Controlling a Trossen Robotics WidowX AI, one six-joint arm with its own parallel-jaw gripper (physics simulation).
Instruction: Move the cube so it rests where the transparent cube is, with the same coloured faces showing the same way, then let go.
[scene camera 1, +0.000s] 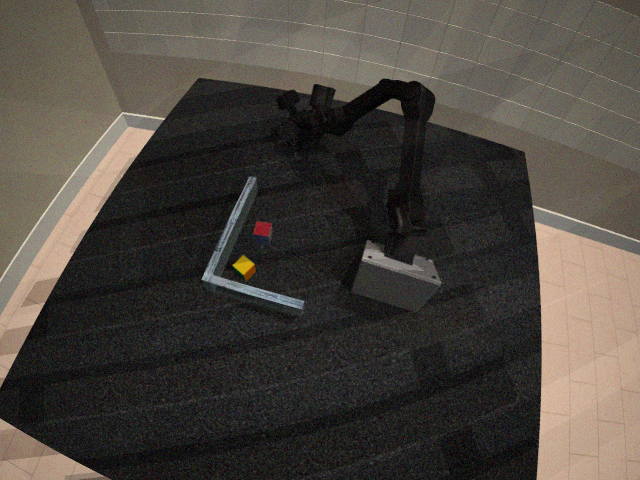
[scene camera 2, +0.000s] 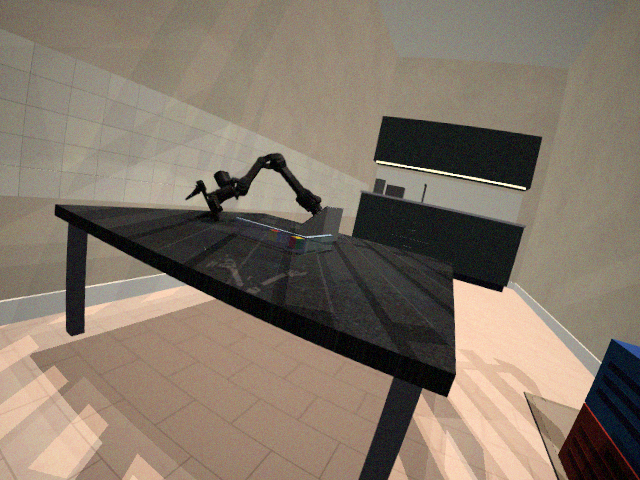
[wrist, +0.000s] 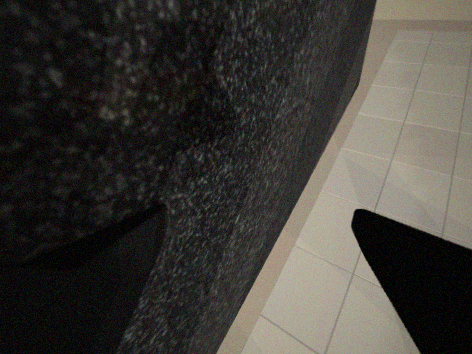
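Where they show: gripper, fingertip midpoint: (scene camera 1: 285, 120) (scene camera 2: 189, 208) (wrist: 260, 215); arm's base, origin of the base link: (scene camera 1: 398, 257) (scene camera 2: 320, 217).
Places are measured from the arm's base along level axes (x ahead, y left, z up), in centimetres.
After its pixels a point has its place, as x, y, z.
A cube with a yellow top (scene camera 1: 244, 266) (scene camera 2: 297, 241) sits near the inner corner of the L-shaped wall; orange and green sides show in scene camera 1, red and green in scene camera 2. A second cube with a red top (scene camera 1: 262, 231) (scene camera 2: 275, 234) and a dark blue side stands a little apart from it and looks dimmer in scene camera 2. I cannot tell surely which is the transparent one. My gripper (scene camera 1: 283, 121) {45.2, -39.0, -6.6} (scene camera 2: 201, 207) {45.2, -39.0, -6.6} (wrist: 260, 215) {45.2, -39.0, -6.6} is open and empty, low over the table's far side, well away from both cubes. Neither cube shows in the wrist view.
A pale, glassy L-shaped wall (scene camera 1: 232, 227) {39.9, 4.9, -4.7} (scene camera 2: 320, 236) {28.6, 18.7, -4.6} runs along two sides of the cubes. The grey arm base (scene camera 1: 392, 283) {-0.3, 7.0, 0.5} (scene camera 2: 329, 221) {3.1, 7.1, -0.7} stands on the black table (scene camera 1: 310, 372) {9.6, 29.1, -10.5} (scene camera 2: 361, 310) {67.3, 53.9, -10.5}. The table's edge (wrist: 300, 200) {60.3, -58.5, -10.5} crosses the wrist view, with tiles beyond it.
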